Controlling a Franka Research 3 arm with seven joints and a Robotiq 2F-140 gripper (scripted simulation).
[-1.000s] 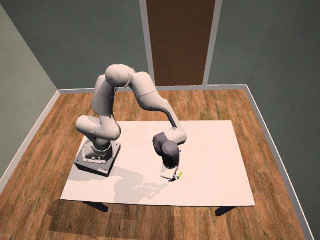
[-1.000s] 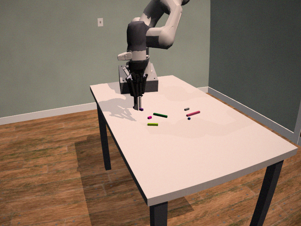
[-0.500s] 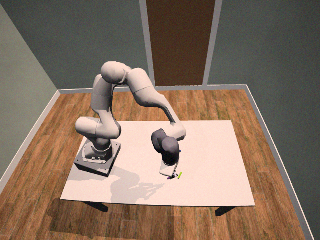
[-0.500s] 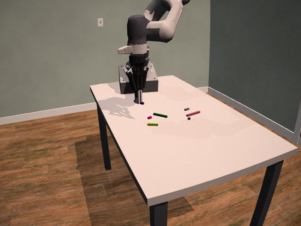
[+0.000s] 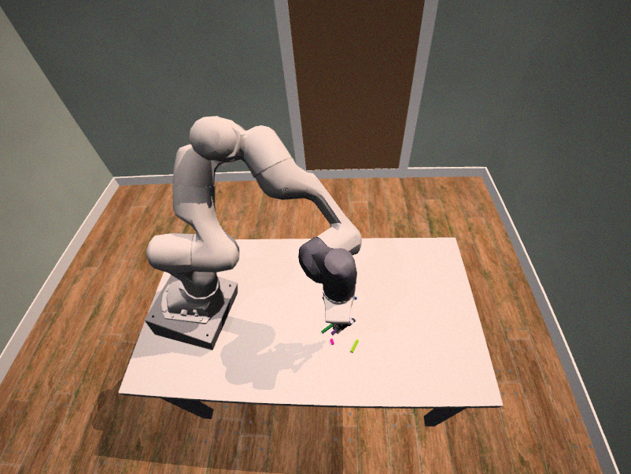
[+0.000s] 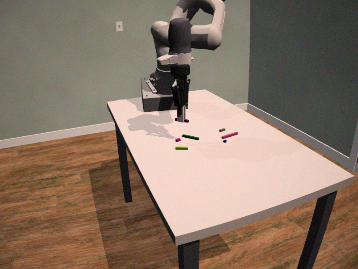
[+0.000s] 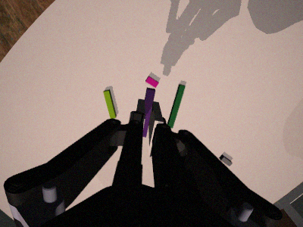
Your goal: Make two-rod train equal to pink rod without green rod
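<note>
The grey rod is 220 mm to the left of my hand and 130 mm below it. Also, from my hand: magenta rod (20 mm behind, 130 mm below); then green rod (20 mm behind, 60 mm to the left, 130 mm below); then purple rod (30 mm below).
</note>
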